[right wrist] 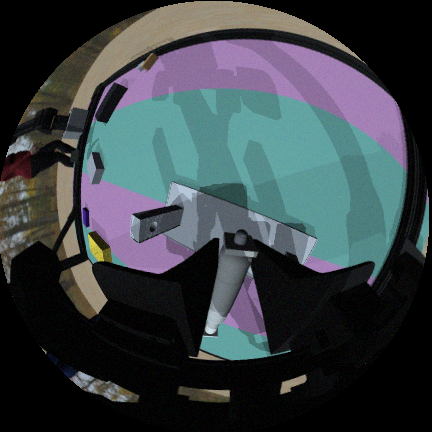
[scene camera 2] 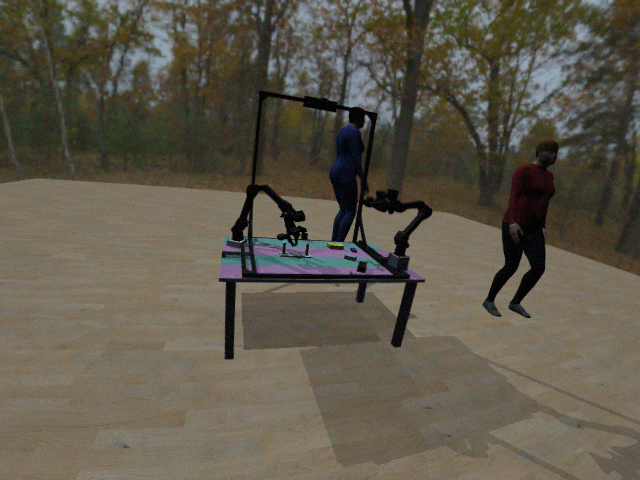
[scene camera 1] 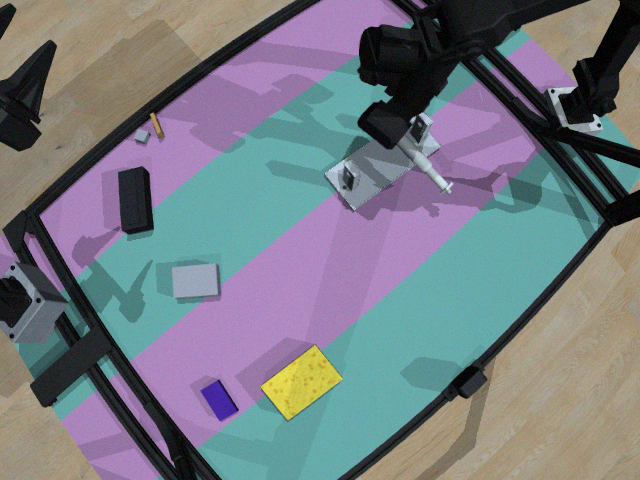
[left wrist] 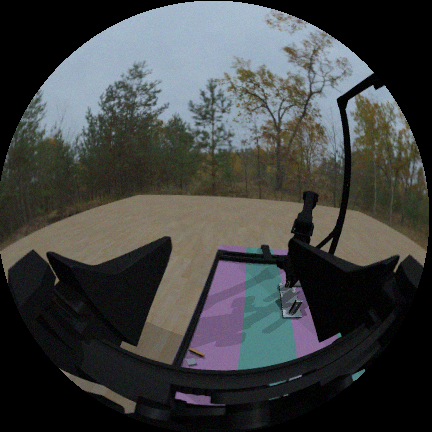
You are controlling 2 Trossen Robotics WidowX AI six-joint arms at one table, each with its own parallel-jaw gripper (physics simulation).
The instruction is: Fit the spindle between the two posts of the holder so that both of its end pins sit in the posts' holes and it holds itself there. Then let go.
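Frame: origin at the left arm's base, x up, y ahead, z left, level; millimetres.
Seen in the pictures: left gripper, fingertip midpoint: (scene camera 2: 364,202) (scene camera 1: 32,23) (left wrist: 232,244); right gripper, fingertip midpoint: (right wrist: 234,244) (scene camera 2: 294,246) (left wrist: 288,286); left arm's base at its link origin: (right wrist: 66,122) (scene camera 2: 399,254) (scene camera 1: 12,301); right arm's base at its link origin: (scene camera 2: 237,239) (scene camera 1: 576,108).
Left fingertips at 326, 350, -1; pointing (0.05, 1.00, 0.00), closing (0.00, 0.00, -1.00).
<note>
Pixels of each thing's top centre, then the offset from my left fingertips to it, as dx, dy, dz. "spot": a spot on its surface instead.
- pale grey spindle at its top centre: (right wrist: 210,321) (scene camera 1: 418,150) -328, +274, -349
- holder's plate at a spot on its surface: (right wrist: 200,216) (left wrist: 288,305) spot: -414, +221, -285
- black block at its top centre: (scene camera 1: 131,197) (right wrist: 104,100) (scene camera 2: 362,264) -387, -79, -19
- grey block at its top centre: (scene camera 1: 194,280) (right wrist: 90,167) -396, -106, -203
- purple block at its top centre: (scene camera 1: 218,401) (right wrist: 83,217) -407, -230, -361
- yellow sponge at its top centre: (scene camera 1: 301,383) (right wrist: 95,250) (scene camera 2: 335,244) -392, -115, -440
- small grey piece at its top centre: (scene camera 1: 140,135) -407, +14, +70
- orange stick at its top centre: (scene camera 1: 155,122) (right wrist: 146,59) -398, +48, +59
The pale grey spindle (scene camera 1: 424,165) (right wrist: 228,285) is held by my right gripper (scene camera 1: 397,136) (right wrist: 234,244), which is shut on it above the holder. It lies crosswise to the holder's length in scene camera 1, its far end beyond the plate's edge. The holder's plate (scene camera 1: 369,187) (right wrist: 200,216) (left wrist: 288,300) lies on the table. One post (scene camera 1: 348,178) (right wrist: 157,224) (left wrist: 296,306) stands clear of the spindle, with a hole visible in the right wrist view. The other post (scene camera 1: 421,127) stands beside my right gripper. My left gripper (left wrist: 232,244) (scene camera 1: 32,25) is open and empty, away from the holder.
A black block (scene camera 1: 135,199), a grey block (scene camera 1: 195,281), a purple block (scene camera 1: 219,400) and a yellow sponge (scene camera 1: 301,382) lie on the table. A small grey piece (scene camera 1: 142,136) and an orange stick (scene camera 1: 157,125) lie near the black frame rail (scene camera 1: 180,98).
</note>
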